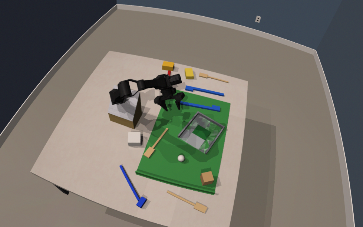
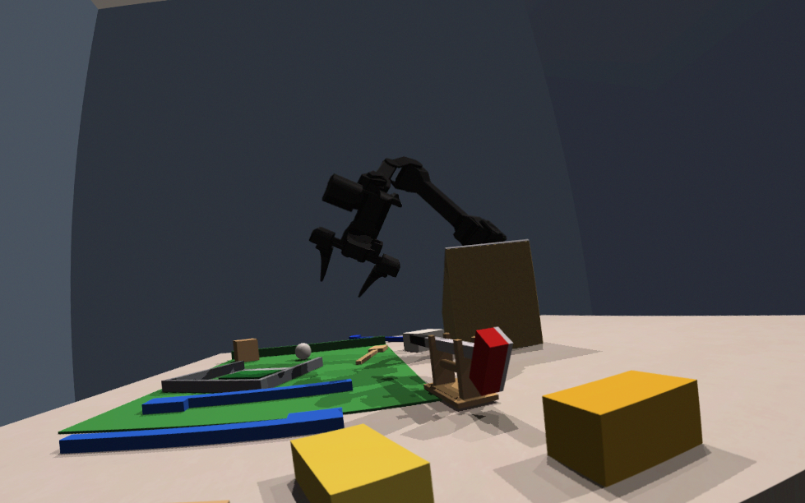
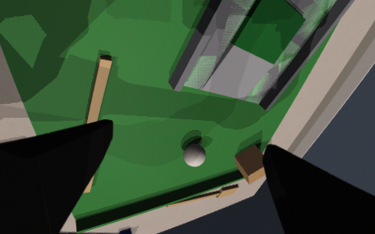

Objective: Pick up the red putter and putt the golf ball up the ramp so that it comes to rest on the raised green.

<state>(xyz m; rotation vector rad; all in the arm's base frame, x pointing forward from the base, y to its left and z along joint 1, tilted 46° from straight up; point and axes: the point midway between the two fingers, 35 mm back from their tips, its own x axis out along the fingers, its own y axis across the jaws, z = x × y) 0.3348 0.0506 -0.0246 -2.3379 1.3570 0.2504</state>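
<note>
Right now the red putter is 29 cm to the left of my gripper tip, 17 cm behind it and 11 cm below it. From my gripper tip the other things lie so: white golf ball 22 cm to the right, 14 cm below, 14 cm ahead; white block 20 cm to the right, 18 cm behind, 14 cm below; green mat 17 cm below, 13 cm ahead, 3 cm to the right.
</note>
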